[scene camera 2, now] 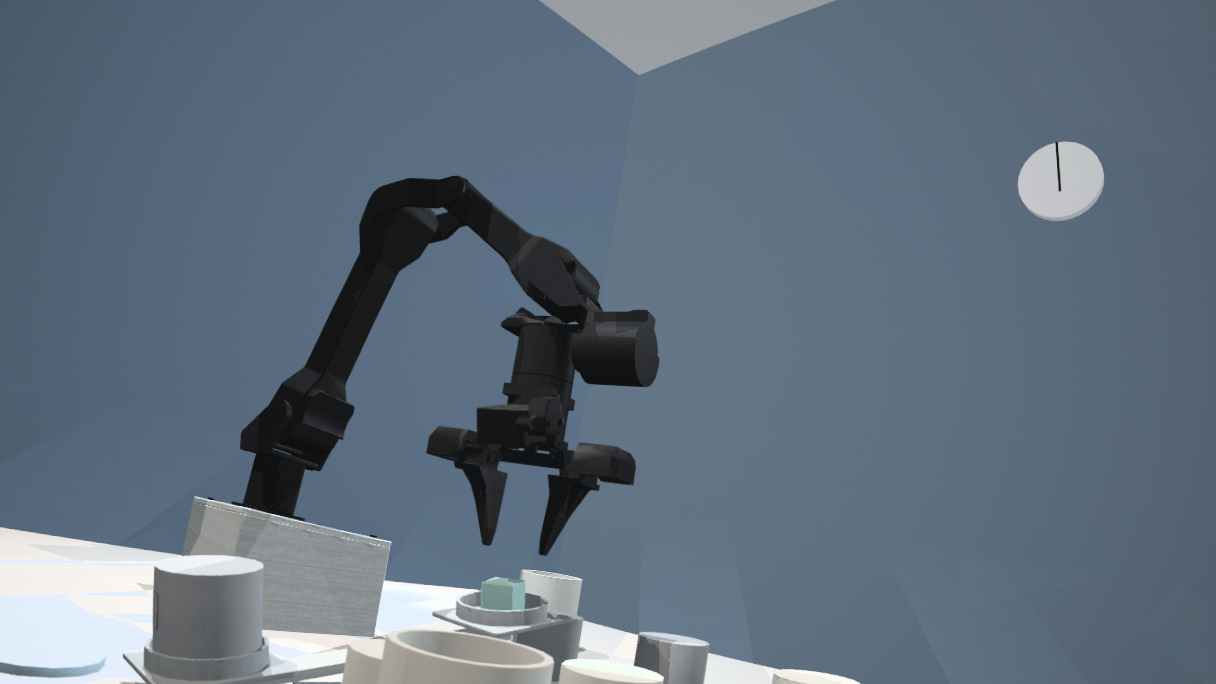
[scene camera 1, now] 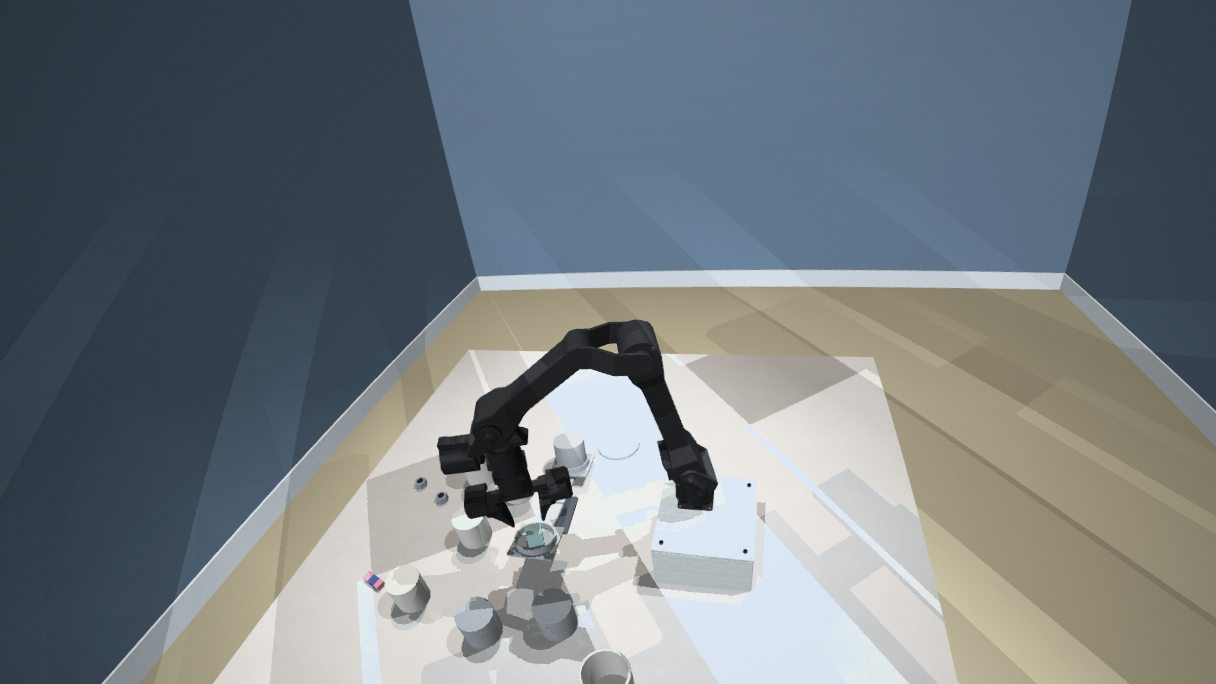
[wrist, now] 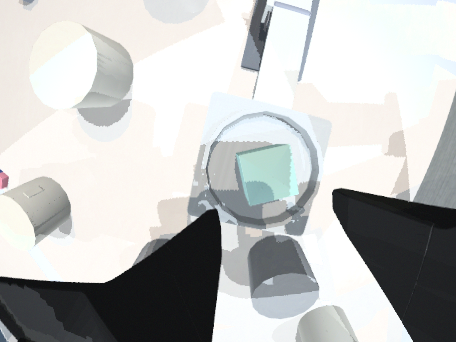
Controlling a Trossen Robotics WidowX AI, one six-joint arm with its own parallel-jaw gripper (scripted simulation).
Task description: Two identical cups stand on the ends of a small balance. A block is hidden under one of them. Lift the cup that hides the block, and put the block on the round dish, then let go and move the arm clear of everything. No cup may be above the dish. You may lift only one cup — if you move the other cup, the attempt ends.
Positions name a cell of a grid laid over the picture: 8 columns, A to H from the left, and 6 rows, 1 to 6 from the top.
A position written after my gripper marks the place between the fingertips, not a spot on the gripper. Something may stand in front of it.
In view: my gripper (scene camera 2: D5), a cup (scene camera 2: D6) and a balance (wrist: E3).
My gripper shows as well in scene camera 1 (scene camera 1: D5) and in the wrist view (wrist: E4).
